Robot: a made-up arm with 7 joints. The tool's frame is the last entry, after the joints. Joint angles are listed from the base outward.
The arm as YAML. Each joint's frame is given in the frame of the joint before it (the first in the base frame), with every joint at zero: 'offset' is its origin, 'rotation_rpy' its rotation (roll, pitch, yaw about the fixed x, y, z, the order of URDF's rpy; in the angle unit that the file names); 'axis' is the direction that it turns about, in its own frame. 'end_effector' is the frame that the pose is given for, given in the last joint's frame.
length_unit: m
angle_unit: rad
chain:
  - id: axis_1
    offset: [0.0, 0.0, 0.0]
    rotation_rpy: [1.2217, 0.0, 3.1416]
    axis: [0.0, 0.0, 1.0]
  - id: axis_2
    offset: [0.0, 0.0, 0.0]
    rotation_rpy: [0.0, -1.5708, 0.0]
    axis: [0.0, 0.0, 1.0]
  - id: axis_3
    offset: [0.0, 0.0, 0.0]
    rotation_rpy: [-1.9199, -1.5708, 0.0]
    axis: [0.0, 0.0, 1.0]
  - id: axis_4
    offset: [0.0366, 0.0, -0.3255]
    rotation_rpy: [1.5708, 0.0, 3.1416]
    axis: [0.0, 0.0, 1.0]
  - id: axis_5
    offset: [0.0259, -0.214, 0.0]
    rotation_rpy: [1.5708, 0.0, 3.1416]
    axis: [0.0, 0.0, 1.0]
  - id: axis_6
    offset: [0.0, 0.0, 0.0]
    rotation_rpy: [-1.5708, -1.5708, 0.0]
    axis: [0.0, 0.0, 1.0]
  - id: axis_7
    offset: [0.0, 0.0, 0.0]
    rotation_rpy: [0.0, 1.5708, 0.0]
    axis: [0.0, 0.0, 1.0]
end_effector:
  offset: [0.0, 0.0, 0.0]
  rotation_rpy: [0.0, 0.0, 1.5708]
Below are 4 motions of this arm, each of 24 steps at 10 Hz.
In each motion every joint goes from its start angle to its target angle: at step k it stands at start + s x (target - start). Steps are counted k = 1, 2, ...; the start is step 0. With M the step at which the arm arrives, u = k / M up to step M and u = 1 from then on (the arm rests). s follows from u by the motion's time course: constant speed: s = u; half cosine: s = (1 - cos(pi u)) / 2; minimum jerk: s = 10 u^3 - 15 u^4 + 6 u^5.
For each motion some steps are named. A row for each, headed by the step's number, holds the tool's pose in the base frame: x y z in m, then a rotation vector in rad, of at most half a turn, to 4 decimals.
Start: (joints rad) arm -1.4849 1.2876 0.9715 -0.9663 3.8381 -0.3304 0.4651
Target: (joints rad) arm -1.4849 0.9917 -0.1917 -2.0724 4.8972 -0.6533 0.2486
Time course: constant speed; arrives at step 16
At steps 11, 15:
11: 0.2274 0.1518 0.2996 -2.3162 1.1435 0.7674
15: 0.2421 0.0530 0.2535 -1.6812 1.1273 0.9895

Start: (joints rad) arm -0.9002 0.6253 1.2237 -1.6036 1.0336 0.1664 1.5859
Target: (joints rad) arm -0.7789 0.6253 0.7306 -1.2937 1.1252 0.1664 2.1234
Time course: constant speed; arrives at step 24
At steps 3, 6, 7, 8, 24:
3: 0.2771 0.3317 0.0163 2.2146 1.3366 -0.7477
6: 0.2919 0.3271 0.0142 2.2958 1.2414 -0.8045
7: 0.2968 0.3254 0.0131 2.3204 1.2084 -0.8249
8: 0.3017 0.3236 0.0119 2.3438 1.1749 -0.8459
24: 0.3711 0.2900 -0.0289 2.5271 0.5919 -1.2486

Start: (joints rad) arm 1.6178 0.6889 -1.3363 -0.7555 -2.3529 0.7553 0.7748
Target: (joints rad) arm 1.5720 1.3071 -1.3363 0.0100 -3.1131 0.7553 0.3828
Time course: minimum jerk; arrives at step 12
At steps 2, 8, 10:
2: -0.5260 0.0351 -0.0013 -0.7751 -0.1294 -2.1428
8: -0.3968 0.3498 0.1212 1.6318 0.3119 2.1593
10: -0.3314 0.4016 0.1436 1.7168 0.3279 1.7981

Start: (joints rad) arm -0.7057 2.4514 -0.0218 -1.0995 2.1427 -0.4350 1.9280
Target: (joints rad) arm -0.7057 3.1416 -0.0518 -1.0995 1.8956 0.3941 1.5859
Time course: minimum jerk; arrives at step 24
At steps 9, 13, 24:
9: -0.0238 0.1953 0.4543 -1.8036 -2.2083 0.2755
13: -0.0646 0.1172 0.4767 -1.2799 -2.3621 0.3603
24: -0.1054 -0.0027 0.4838 -0.5416 -2.5109 0.4893

